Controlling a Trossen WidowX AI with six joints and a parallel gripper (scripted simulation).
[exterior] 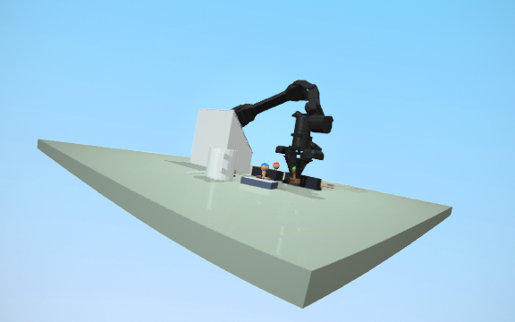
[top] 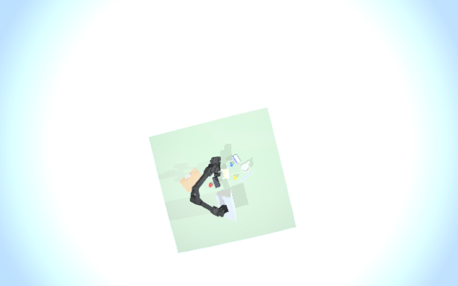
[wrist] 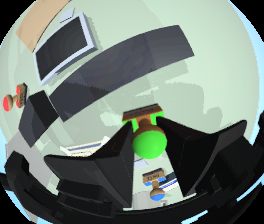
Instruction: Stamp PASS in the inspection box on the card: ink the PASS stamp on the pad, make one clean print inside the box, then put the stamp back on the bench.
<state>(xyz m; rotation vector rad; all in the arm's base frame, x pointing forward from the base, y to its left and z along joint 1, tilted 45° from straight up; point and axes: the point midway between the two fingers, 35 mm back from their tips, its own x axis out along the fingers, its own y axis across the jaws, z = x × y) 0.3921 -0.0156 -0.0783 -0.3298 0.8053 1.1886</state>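
The long black block is 60 mm to the left of my gripper tip and 10 mm below it. Round my gripper tip: flat navy tray: 190 mm to the right, 10 mm below, 10 mm behind; then yellow-knobbed stamp: 180 mm behind, 110 mm to the right, 10 mm below; then blue-knobbed stamp: 130 mm to the right, 40 mm behind, 10 mm below.
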